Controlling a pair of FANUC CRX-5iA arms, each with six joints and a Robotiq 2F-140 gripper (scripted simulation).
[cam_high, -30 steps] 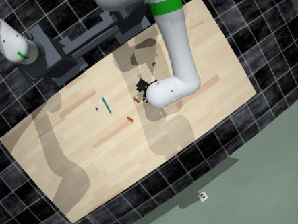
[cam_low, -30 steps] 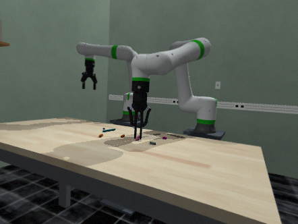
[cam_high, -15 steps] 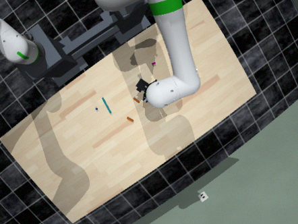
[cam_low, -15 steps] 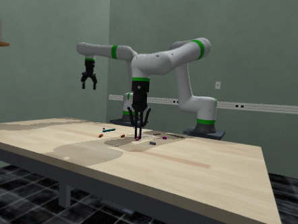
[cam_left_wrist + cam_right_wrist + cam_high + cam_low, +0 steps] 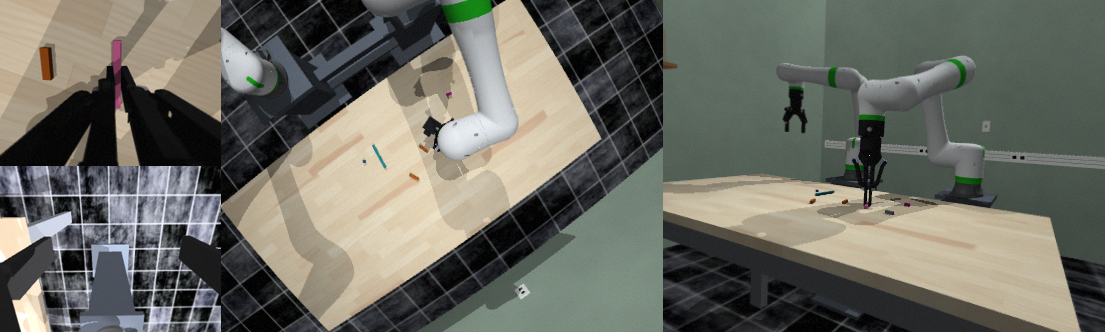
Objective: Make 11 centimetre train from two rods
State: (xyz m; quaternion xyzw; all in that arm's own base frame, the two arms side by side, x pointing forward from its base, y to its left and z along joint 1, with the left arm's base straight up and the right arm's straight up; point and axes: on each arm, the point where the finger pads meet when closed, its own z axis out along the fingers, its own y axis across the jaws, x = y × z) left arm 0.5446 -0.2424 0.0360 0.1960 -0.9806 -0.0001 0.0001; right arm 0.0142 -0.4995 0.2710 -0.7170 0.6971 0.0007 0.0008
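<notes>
My left gripper is now 110 mm to the right of the magenta rod, 100 mm past it and 30 mm above it. From my left hand the other things lie so: grey rod 110 mm to the left, 40 mm ahead, 30 mm below; then pink rod 30 mm below; then turquoise rod 250 mm to the right, 50 mm behind, 30 mm below.
</notes>
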